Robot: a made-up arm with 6 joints. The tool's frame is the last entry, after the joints. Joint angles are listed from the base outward. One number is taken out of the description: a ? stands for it. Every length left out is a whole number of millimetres.
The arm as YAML. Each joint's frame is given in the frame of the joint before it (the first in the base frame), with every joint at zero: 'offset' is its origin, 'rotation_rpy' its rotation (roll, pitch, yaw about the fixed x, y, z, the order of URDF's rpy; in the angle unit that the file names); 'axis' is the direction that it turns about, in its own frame. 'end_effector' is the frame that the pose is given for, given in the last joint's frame.
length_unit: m
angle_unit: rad
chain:
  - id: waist
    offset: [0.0, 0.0, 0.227]
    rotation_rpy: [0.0, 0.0, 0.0]
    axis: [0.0, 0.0, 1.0]
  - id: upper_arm
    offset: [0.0, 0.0, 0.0]
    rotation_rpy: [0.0, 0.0, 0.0]
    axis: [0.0, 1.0, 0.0]
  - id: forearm
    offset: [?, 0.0, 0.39]
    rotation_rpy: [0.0, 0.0, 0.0]
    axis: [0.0, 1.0, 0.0]
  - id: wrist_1
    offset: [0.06, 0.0, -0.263]
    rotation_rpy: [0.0, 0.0, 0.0]
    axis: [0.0, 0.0, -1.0]
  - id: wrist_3
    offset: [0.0, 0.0, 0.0]
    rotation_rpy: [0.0, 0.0, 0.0]
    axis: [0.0, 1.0, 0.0]
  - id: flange
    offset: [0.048, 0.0, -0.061]
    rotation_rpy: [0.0, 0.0, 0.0]
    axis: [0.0, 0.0, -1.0]
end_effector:
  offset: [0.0, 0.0, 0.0]
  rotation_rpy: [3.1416, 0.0, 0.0]
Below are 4 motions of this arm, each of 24 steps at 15 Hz.
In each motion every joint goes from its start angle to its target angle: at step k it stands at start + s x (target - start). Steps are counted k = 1, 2, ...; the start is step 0. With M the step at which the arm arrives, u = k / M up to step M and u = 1 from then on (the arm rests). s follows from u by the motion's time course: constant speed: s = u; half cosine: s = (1 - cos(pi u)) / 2; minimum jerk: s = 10 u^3 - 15 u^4 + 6 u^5.
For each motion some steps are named. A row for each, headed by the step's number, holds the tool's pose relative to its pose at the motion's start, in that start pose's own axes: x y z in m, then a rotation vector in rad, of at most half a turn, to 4 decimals.
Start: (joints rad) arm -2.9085 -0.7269 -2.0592 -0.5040 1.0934 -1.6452
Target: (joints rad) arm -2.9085 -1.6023 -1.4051 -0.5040 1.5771 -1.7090
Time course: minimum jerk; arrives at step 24
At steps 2, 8, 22, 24:
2: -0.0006 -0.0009 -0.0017 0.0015 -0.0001 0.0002
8: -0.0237 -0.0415 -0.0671 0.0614 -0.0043 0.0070
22: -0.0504 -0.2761 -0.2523 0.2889 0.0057 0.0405
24: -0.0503 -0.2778 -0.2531 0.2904 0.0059 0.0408

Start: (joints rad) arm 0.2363 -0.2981 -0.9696 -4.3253 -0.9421 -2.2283
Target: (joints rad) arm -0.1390 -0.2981 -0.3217 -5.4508 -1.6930 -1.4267
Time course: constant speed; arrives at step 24
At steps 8, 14, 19, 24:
8: -0.0361 0.0208 0.0150 -0.4438 -0.0347 -0.0610
14: -0.0609 0.0271 0.0166 -0.7206 0.0607 -0.1165
19: -0.0823 0.0258 0.0139 -0.8854 0.2119 -0.1650
24: -0.1058 0.0197 0.0079 -0.9719 0.4127 -0.2050

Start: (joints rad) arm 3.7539 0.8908 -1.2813 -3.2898 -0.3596 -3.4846
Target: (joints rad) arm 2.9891 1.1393 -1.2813 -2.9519 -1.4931 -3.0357
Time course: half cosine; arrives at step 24
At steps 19, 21, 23, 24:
19: -0.2311 0.1516 0.0331 0.8292 -1.0808 1.1564
21: -0.2490 0.1595 0.0348 0.9164 -1.1532 1.2086
23: -0.2584 0.1634 0.0357 0.9631 -1.1902 1.2329
24: -0.2596 0.1639 0.0358 0.9691 -1.1948 1.2358

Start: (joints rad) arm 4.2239 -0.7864 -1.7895 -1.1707 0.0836 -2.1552
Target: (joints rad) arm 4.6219 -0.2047 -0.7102 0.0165 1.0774 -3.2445
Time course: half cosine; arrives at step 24
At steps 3, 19, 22, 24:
3: 0.0231 0.0010 0.0146 0.0081 0.0867 0.0097
19: 0.5069 0.1446 -0.0990 -0.7140 2.3028 -0.2463
22: 0.5230 0.1530 -0.1439 -0.8692 2.5152 -0.2615
24: 0.5253 0.1542 -0.1529 -0.9006 2.5566 -0.2623

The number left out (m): 0.073
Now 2 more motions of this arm.
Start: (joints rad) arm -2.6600 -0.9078 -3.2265 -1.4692 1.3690 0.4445
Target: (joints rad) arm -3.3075 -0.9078 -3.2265 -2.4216 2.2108 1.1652
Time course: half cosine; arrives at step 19
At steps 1, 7, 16, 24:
1: 0.0004 0.0000 -0.0021 -0.0087 0.0019 0.0028
7: 0.0094 0.0039 -0.0984 -0.3768 0.1315 0.1898
16: -0.0433 0.0102 -0.3364 -0.9745 0.6998 1.0048
24: -0.0549 0.0095 -0.3586 -1.0049 0.7669 1.1056

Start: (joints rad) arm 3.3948 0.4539 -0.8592 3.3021 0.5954 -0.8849
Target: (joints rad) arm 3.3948 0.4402 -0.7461 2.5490 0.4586 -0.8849
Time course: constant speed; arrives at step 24
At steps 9, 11, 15, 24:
9: 0.0126 0.0077 -0.0100 -0.1645 -0.0615 -0.2382
11: 0.0154 0.0091 -0.0123 -0.2007 -0.0749 -0.2915
15: 0.0212 0.0115 -0.0167 -0.2724 -0.1016 -0.3983
24: 0.0341 0.0151 -0.0264 -0.4299 -0.1626 -0.6406

